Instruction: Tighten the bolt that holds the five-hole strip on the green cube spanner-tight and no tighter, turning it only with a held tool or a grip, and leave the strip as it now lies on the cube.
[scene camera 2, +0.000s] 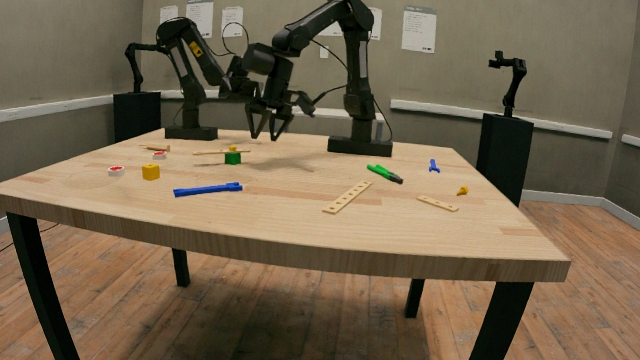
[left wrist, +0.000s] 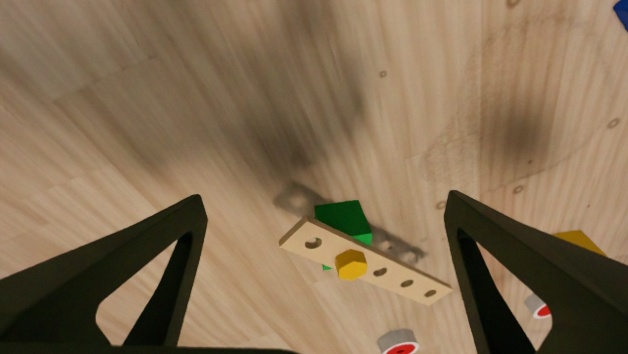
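Seen in the pictures: left gripper, fingertip midpoint: (scene camera 2: 263, 140) (left wrist: 322, 205); right gripper, fingertip midpoint: (scene camera 2: 245, 94); left arm's base, origin of the base link: (scene camera 2: 360, 143); right arm's base, origin of the base link: (scene camera 2: 190, 130).
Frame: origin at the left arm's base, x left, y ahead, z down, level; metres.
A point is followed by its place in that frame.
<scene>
The green cube (scene camera 2: 232, 158) @[x -0.301, y 0.286, z 0.012 m] (left wrist: 342, 217) @[x -0.293, y 0.273, z 0.015 m] stands on the table. The five-hole strip (scene camera 2: 215, 152) @[x -0.341, y 0.305, z -0.005 m] (left wrist: 393, 278) @[x -0.346, y 0.293, z -0.005 m] lies across its top, and a yellow hex-head bolt (scene camera 2: 233, 148) @[x -0.303, y 0.276, z -0.012 m] (left wrist: 351, 265) @[x -0.302, y 0.269, z -0.015 m] sits in the strip's second hole. How tight the bolt is cannot be seen. My left gripper (scene camera 2: 264, 138) @[x -0.224, y 0.267, z -0.037 m] (left wrist: 322, 205) @[x -0.224, y 0.267, z -0.037 m] is open and empty, pointing down above the table; in the left wrist view the bolt shows between and below the fingertips. My right gripper is behind the left wrist in scene camera 2, open, its fingertips hidden. A blue spanner (scene camera 2: 434, 166) @[x 0.221, y 0.119, z 0.021 m] and a long blue tool (scene camera 2: 207, 189) @[x -0.263, y 0.502, z 0.021 m] lie on the table.
A yellow cube (scene camera 2: 151, 172) @[x -0.427, y 0.471, z 0.011 m] (left wrist: 580, 242) @[x -0.425, y 0.465, z 0.016 m] and two red-and-white wheels (scene camera 2: 116, 171) @[x -0.532, y 0.477, z 0.017 m] (scene camera 2: 159, 155) @[x -0.520, y 0.304, z 0.016 m] lie at the left. Green pliers (scene camera 2: 384, 173) @[x 0.075, y 0.265, z 0.018 m], a longer strip (scene camera 2: 345, 197) @[x 0.000, y 0.446, z 0.025 m], a short strip (scene camera 2: 438, 203) @[x 0.186, y 0.428, z 0.024 m] and a loose yellow bolt (scene camera 2: 463, 190) @[x 0.260, y 0.336, z 0.019 m] lie at the right.
</scene>
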